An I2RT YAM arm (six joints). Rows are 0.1 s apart.
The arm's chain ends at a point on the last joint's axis. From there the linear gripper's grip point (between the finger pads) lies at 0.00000 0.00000 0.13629 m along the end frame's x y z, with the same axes.
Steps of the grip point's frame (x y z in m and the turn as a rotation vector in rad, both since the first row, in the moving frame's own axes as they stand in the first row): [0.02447, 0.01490, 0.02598, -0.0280, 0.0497, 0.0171]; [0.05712, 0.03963, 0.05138, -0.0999, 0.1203, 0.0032]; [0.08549, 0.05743, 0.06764, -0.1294, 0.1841, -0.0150]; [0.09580, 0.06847, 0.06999, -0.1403, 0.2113, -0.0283]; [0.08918, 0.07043, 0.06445, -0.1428, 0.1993, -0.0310]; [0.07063, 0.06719, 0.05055, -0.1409, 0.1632, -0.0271]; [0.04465, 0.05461, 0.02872, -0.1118, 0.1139, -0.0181]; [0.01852, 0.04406, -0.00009, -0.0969, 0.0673, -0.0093]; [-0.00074, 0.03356, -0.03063, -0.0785, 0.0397, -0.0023]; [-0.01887, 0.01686, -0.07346, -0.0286, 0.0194, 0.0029]
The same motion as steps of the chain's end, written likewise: [0.01773, 0.01103, 0.02620, -0.0280, 0.0497, 0.0171]; [0.04081, 0.02604, 0.05304, -0.0999, 0.1203, 0.0032]; [0.06048, 0.04013, 0.07108, -0.1294, 0.1841, -0.0150]; [0.06704, 0.04996, 0.07435, -0.1403, 0.2113, -0.0283]; [0.06199, 0.05158, 0.06853, -0.1428, 0.1993, -0.0310]; [0.04830, 0.04844, 0.05371, -0.1409, 0.1632, -0.0271]; [0.02906, 0.03958, 0.03045, -0.1118, 0.1139, -0.0181]; [0.00931, 0.03093, 0.00086, -0.0969, 0.0673, -0.0093]; [-0.00616, 0.02288, -0.03010, -0.0785, 0.0397, -0.0023]; [-0.02151, 0.01296, -0.07338, -0.0286, 0.0194, 0.0029]
